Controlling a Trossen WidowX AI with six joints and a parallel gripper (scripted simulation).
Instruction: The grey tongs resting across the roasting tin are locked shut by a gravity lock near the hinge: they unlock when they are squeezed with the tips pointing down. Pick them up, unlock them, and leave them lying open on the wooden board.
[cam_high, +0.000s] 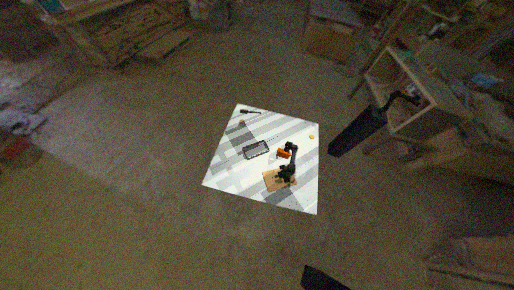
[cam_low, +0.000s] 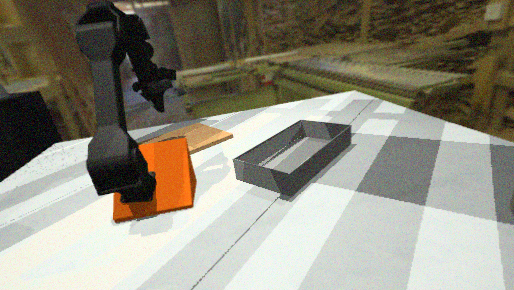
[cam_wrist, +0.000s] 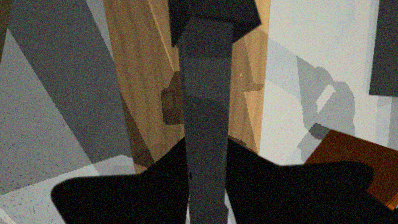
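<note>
Now: gripper tip 10 mm to the left of the wooden board and 120 mm above it. From my gripper tip the other things lie so: yellow thing: 250 mm behind, 770 mm to the right, 110 mm below; dark tool: 740 mm ahead, 780 mm to the right, 120 mm below; roasting tin: 390 mm ahead, 220 mm to the right, 100 mm below.
</note>
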